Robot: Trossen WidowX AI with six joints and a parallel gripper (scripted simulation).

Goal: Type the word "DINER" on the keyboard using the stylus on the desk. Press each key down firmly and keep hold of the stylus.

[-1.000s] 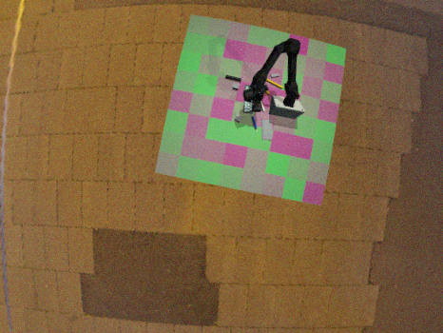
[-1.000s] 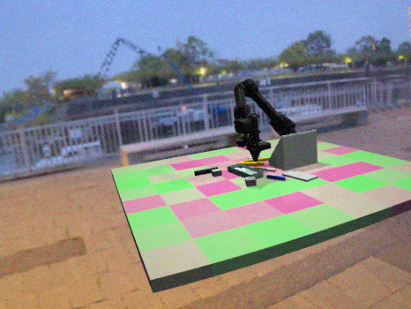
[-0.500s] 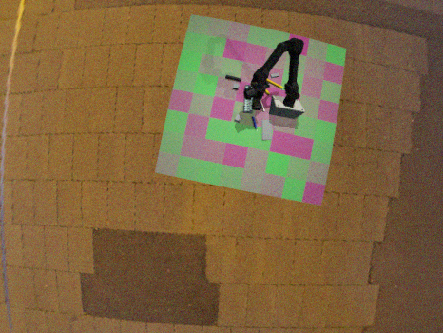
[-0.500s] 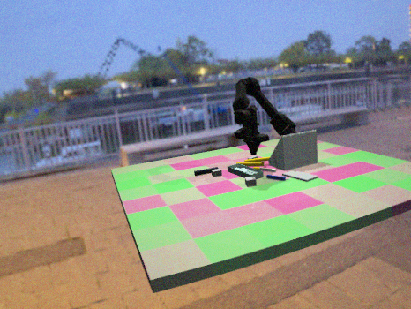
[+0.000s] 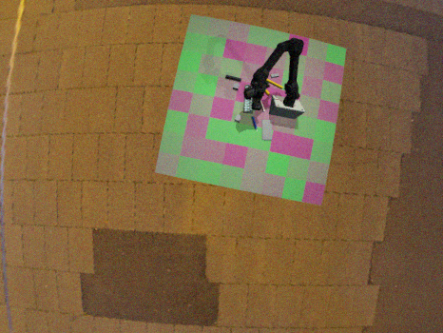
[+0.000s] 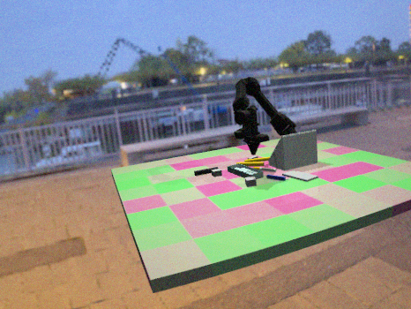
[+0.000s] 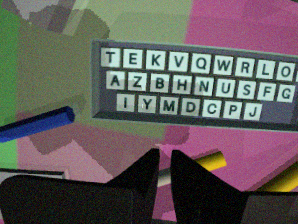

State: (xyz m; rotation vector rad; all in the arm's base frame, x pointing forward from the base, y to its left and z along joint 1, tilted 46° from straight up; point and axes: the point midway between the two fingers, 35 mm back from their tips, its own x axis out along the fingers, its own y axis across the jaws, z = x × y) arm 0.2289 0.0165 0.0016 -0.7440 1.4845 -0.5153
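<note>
The blue stylus lies 16 cm to the left of my gripper tip, 9 cm below it and 5 cm behind it. The rest, counted from my gripper tip: flat grey slab 16 cm to the left, 14 cm behind, 9 cm below; then white pen 9 cm below, 6 cm behind, 3 cm to the right; then black bar 18 cm ahead, 17 cm to the right, 8 cm below.
</note>
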